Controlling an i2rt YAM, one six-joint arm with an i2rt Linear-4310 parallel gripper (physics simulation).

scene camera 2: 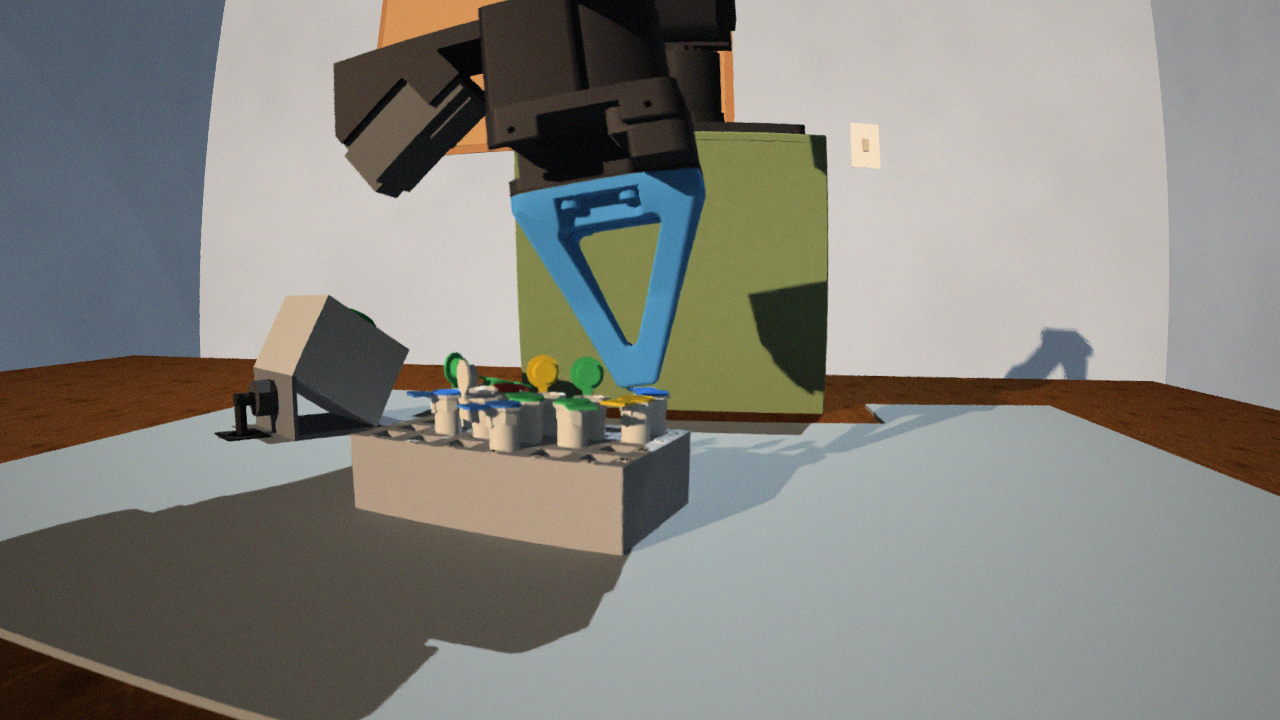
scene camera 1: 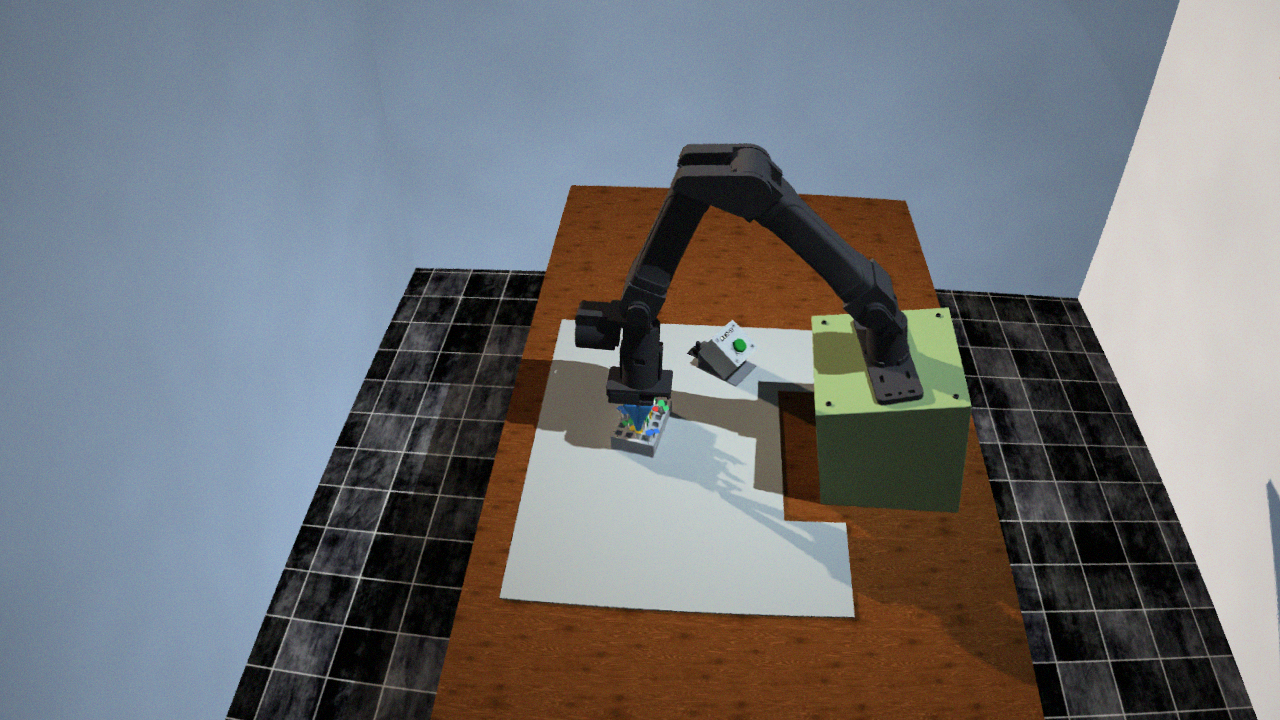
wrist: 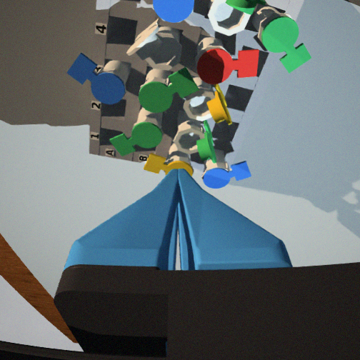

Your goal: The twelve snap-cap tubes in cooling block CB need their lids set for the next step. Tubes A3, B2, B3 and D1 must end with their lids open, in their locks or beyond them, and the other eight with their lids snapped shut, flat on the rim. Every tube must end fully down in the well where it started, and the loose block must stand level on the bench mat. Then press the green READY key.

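Frame: origin at the arm's base, x ahead, y left, z up, level; metres.
Where they show: gripper, fingertip midpoint: (scene camera 2: 638, 385) (scene camera 1: 638, 429); arm's base, link origin: (scene camera 1: 886, 357).
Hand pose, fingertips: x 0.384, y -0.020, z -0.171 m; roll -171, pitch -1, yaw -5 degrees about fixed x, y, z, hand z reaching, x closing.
Each offset is from my fingertips to the top centre of the thing. "pt": to the spot under its first point. Level surfaces: height alone.
The grey cooling block @(0.005 m back, 0.046 m right, 0.020 m down) (scene camera 1: 631, 447) (scene camera 2: 487, 492) (wrist: 95, 149) stands on the bench mat with its tubes upright. My blue gripper (scene camera 2: 638, 384) (wrist: 177, 180) is shut and empty, its tips just above or at the yellow flat lid @(pt 0.013 m ahead, 0.005 m right, 0.004 m down) (scene camera 2: 623, 402) (wrist: 179, 167) at the block's near edge in the wrist view; contact is unclear. A blue lid @(0.018 m back, 0.004 m left, 0.004 m down) (scene camera 2: 649, 391) (wrist: 216, 178) lies beside it. A green lid @(0.012 m back, 0.020 m right, 0.007 m up) (scene camera 2: 587, 373) (wrist: 206, 146) and a yellow lid @(0.017 m back, 0.038 m right, 0.007 m up) (scene camera 2: 542, 370) (wrist: 219, 107) stand open. The red lid (wrist: 215, 66) looks down. Whether lids are snapped is unclear. The green READY key (scene camera 1: 739, 344) shows.
The tilted key box @(pt 0.142 m back, 0.179 m right, 0.005 m down) (scene camera 1: 716, 358) (scene camera 2: 340, 367) stands on the bench mat @(0.050 m down) (scene camera 1: 662, 546) (scene camera 2: 939, 555), behind and left of the block in the second scene view. The green arm pedestal (scene camera 1: 890, 456) (scene camera 2: 760, 241) stands on the wooden table @(0.053 m down) (scene camera 1: 742, 671). Other lidded tubes crowd close around my fingertips.
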